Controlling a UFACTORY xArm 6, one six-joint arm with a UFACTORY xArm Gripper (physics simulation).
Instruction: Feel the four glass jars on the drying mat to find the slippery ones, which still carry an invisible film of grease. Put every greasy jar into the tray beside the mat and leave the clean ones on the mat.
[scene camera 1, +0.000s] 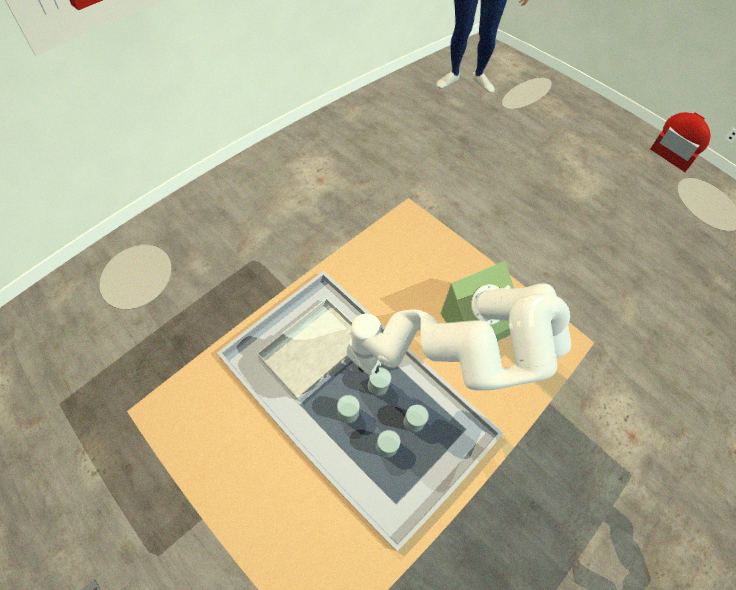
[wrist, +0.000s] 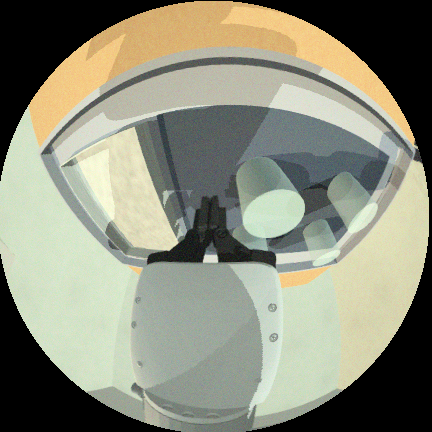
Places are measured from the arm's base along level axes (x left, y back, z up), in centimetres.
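Pixels of known places: gripper, fingertip midpoint: (scene camera 1: 363, 367) (wrist: 211, 205); arm's base at its link origin: (scene camera 1: 488, 304).
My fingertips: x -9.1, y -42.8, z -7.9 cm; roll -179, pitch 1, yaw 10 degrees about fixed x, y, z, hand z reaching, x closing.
Note:
For each thing: its top centre in the pictures, then the offset to it from my fingertips. Level surfaces: height alone.
- dark drying mat at its surface level: dz -5.1 cm
- nearest pale green jar at its top centre: (wrist: 274, 219) (scene camera 1: 379, 377) dx +6.0, dy +1.3, dz +2.6 cm
- second jar at its top centre: (wrist: 251, 268) (scene camera 1: 348, 405) dx +7.5, dy -11.3, dz +2.3 cm
- third jar at its top centre: (wrist: 363, 218) (scene camera 1: 417, 415) dx +21.7, dy +2.9, dz +2.3 cm
- fourth jar at its top centre: (wrist: 326, 258) (scene camera 1: 389, 441) dx +22.7, dy -8.3, dz +2.3 cm
- cream tray at its top centre: (wrist: 122, 221) (scene camera 1: 312, 345) dx -16.7, dy -7.9, dz -2.4 cm
- orange table at its surface level: dz -5.6 cm
My gripper (scene camera 1: 372, 369) (wrist: 211, 205) is shut and empty, pointing down over the dark drying mat (scene camera 1: 394, 485) (wrist: 200, 135), beside the nearest pale green jar (scene camera 1: 379, 382) (wrist: 272, 212). In the wrist view a gap shows between the fingers and this jar. A second jar (scene camera 1: 348, 408) (wrist: 254, 236) is partly hidden behind the gripper in the wrist view. A third jar (scene camera 1: 416, 417) (wrist: 352, 202) and a fourth jar (scene camera 1: 388, 443) (wrist: 322, 242) stand farther off. All four are upright on the mat. The cream tray (scene camera 1: 307, 350) (wrist: 150, 185) beside the mat holds no jar.
A grey raised rim (scene camera 1: 331, 454) (wrist: 200, 87) surrounds the mat and tray on the orange table (scene camera 1: 196, 442) (wrist: 170, 30). The arm (scene camera 1: 457, 344) reaches in from its green base block (scene camera 1: 454, 301). A person (scene camera 1: 469, 43) stands by the far wall.

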